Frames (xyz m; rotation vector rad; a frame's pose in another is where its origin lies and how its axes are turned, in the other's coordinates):
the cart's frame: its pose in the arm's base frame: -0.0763 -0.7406 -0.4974 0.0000 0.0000 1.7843
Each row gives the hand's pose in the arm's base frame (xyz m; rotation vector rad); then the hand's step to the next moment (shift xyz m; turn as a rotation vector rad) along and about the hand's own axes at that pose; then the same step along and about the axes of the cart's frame.
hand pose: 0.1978 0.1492 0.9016 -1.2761 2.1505 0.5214
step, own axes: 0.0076 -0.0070 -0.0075 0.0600 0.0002 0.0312
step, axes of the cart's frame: -0.0127 0.0015 0.0004 -0.0175 0.0181 -0.0628
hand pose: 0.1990 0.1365 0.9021 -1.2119 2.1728 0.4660
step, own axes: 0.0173 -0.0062 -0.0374 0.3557 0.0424 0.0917
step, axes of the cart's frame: -0.0316 0.0212 0.0170 -0.1198 0.1783 -0.3010
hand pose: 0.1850 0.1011 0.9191 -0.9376 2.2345 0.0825
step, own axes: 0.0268 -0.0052 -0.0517 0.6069 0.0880 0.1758
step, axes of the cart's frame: -0.0267 0.0466 0.0231 -0.1875 0.2994 -0.5312
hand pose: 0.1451 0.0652 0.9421 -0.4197 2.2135 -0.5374
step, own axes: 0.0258 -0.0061 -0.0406 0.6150 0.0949 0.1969
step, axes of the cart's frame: 0.0027 0.0472 0.0107 -0.1925 0.2898 -0.5522
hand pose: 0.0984 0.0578 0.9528 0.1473 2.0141 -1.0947
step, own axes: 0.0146 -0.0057 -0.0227 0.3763 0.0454 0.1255
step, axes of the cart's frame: 0.0148 0.0233 -0.0001 -0.1285 0.1824 -0.3311
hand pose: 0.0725 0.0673 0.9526 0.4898 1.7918 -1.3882
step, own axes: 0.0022 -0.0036 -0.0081 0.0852 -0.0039 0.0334
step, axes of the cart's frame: 0.0073 0.0053 0.0012 -0.0363 0.0514 -0.0665
